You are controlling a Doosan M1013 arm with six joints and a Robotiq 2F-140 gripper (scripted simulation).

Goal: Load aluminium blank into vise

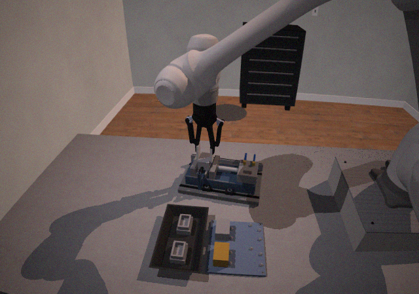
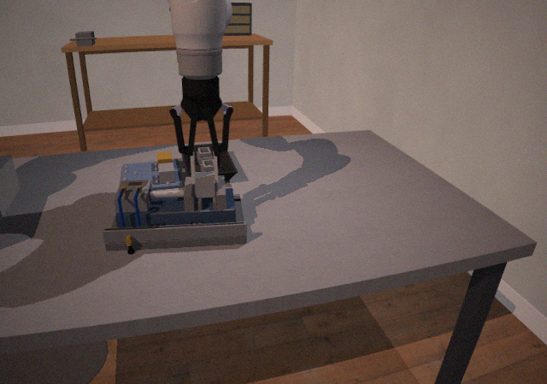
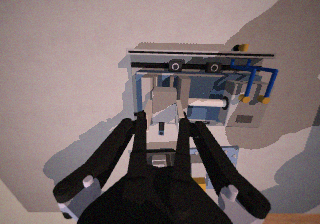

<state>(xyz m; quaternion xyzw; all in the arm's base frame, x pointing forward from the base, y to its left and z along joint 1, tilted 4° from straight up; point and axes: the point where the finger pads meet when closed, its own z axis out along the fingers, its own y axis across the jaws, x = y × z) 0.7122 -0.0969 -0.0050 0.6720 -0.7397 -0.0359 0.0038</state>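
Now: the blue vise 70 mm behind my hand, 10 mm to the left of it and 100 mm below it. Round my hand: brass blank 90 mm behind, 340 mm to the left, 110 mm below; aluminium blank 90 mm behind, 250 mm to the left, 110 mm below; infeed plate 140 mm behind, 290 mm to the left, 130 mm below.
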